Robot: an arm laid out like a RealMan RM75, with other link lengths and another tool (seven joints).
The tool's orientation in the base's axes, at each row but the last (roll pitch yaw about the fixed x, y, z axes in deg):
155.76 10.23 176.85
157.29 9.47 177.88
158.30 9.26 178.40
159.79 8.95 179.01
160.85 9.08 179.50
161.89 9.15 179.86
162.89 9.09 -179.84
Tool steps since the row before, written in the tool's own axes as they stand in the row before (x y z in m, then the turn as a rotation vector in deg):
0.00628 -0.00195 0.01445 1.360 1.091 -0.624
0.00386 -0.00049 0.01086 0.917 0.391 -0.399
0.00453 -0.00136 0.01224 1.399 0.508 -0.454
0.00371 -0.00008 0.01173 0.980 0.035 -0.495
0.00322 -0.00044 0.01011 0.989 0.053 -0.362
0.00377 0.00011 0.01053 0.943 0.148 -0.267
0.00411 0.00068 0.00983 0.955 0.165 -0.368
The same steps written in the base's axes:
-0.00346 0.00435 -0.01487 -1.476 0.821 0.759
-0.00199 0.00382 -0.01070 -0.982 0.243 0.361
-0.00247 0.00333 -0.01245 -1.470 0.345 0.377
-0.00188 0.00401 -0.01148 -1.044 -0.120 0.318
-0.00162 0.00292 -0.01008 -1.034 -0.060 0.199
-0.00213 0.00338 -0.01045 -0.979 0.060 0.146
-0.00262 0.00353 -0.00973 -1.006 0.047 0.244

